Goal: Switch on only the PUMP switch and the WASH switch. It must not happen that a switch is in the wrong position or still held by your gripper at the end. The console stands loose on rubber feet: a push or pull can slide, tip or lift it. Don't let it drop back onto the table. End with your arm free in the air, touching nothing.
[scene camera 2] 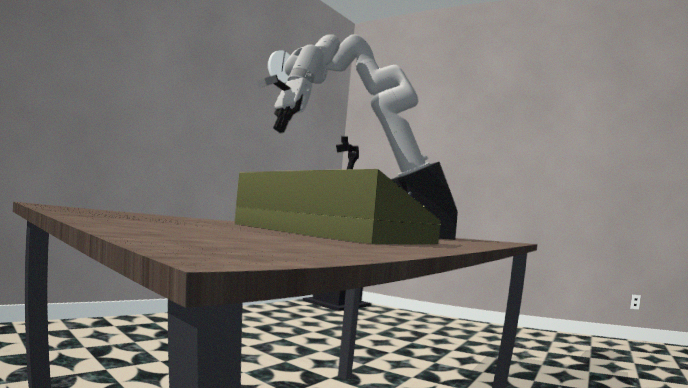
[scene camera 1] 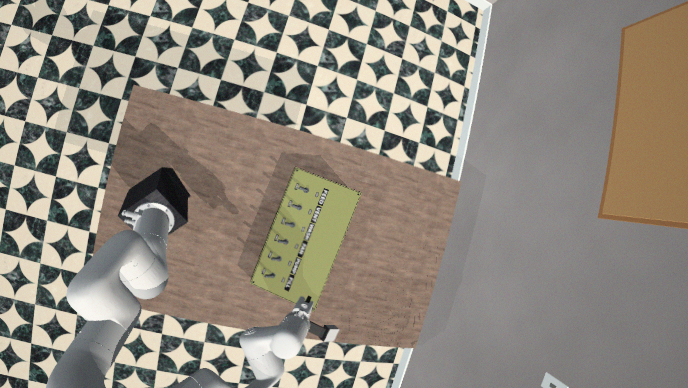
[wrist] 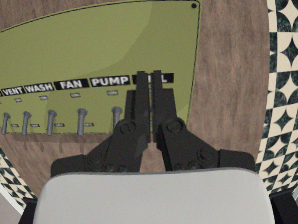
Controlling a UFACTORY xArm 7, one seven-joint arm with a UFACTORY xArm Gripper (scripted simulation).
Labels:
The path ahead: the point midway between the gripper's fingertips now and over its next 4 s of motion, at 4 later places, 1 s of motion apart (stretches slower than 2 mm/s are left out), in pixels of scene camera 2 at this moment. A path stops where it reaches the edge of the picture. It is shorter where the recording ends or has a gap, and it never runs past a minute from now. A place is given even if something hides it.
My gripper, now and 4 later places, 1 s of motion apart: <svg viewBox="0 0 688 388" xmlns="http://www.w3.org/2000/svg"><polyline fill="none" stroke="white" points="278,130 331,159 346,164 341,179 335,199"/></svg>

